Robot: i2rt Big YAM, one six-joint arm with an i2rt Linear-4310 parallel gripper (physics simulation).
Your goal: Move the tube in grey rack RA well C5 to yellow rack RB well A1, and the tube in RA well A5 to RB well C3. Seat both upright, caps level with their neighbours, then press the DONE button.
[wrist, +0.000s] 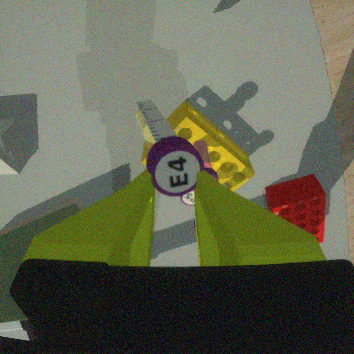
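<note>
My gripper is shut on a tube with a purple cap marked E4. The clear, graduated tube body slants away up-left beneath the cap. The held tube is over the left part of the yellow rack in this view and hides some of its wells. Several wells show along the rack's right part. A pinkish tube stands in the rack, partly hidden behind the held cap. Another cap with a white label shows partly below the held cap. The grey rack and the DONE button cannot be made out.
A red rack with many holes stands to the right of the yellow rack. A dark green surface is at the lower left. A dark grey shape lies at the left edge. Wood shows beyond the grey surface's right edge.
</note>
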